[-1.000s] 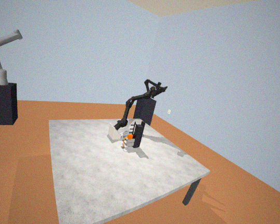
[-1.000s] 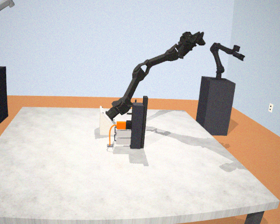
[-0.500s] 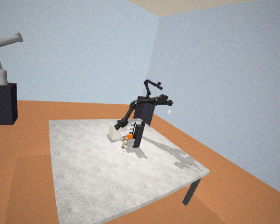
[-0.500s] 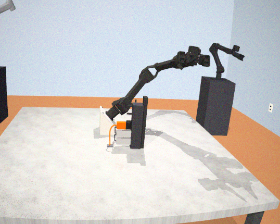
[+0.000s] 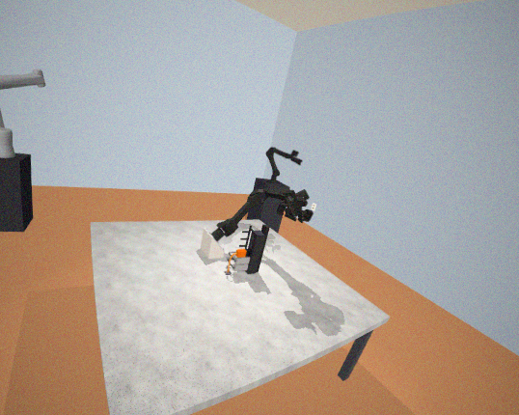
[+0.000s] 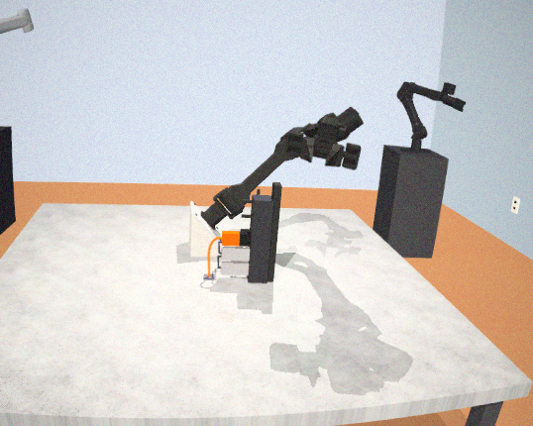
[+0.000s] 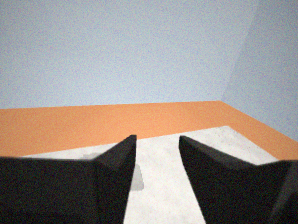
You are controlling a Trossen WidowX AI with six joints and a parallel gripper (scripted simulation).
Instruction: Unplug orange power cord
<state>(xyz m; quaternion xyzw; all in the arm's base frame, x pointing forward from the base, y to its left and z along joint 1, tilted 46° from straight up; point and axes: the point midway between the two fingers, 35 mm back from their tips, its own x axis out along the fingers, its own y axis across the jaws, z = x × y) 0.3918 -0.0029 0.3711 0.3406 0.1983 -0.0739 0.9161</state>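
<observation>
Right now the orange plug is 16 cm behind my gripper tip, 17 cm to the right of it and 25 cm below it.
</observation>
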